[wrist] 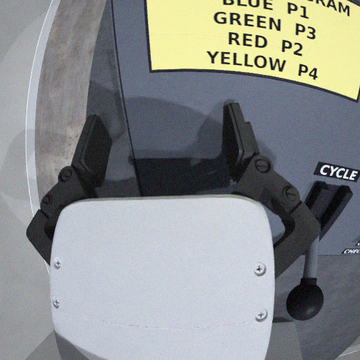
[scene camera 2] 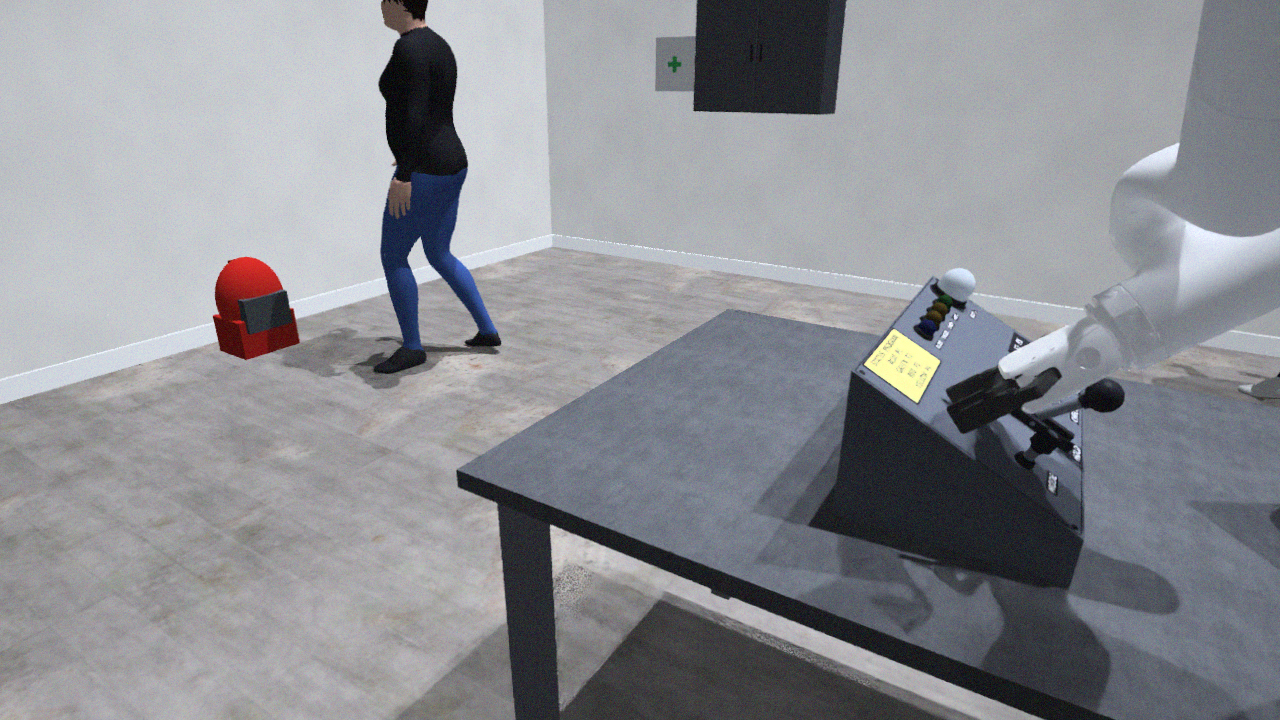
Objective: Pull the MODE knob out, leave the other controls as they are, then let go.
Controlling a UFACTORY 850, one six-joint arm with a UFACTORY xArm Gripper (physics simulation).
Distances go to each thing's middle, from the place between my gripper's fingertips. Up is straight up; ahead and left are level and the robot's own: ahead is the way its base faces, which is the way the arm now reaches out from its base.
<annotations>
Right now my hand is 9 cm past the mode knob (scene camera 2: 1045,440), 4 cm above it and 3 cm to the left of it. The rest, counted from my hand: sloped control console (scene camera 2: 904,467) 21 cm to the right, 5 cm below; then cycle lever (scene camera 2: 1106,395) 15 cm to the right, 12 cm behind, 2 cm below.
</annotations>
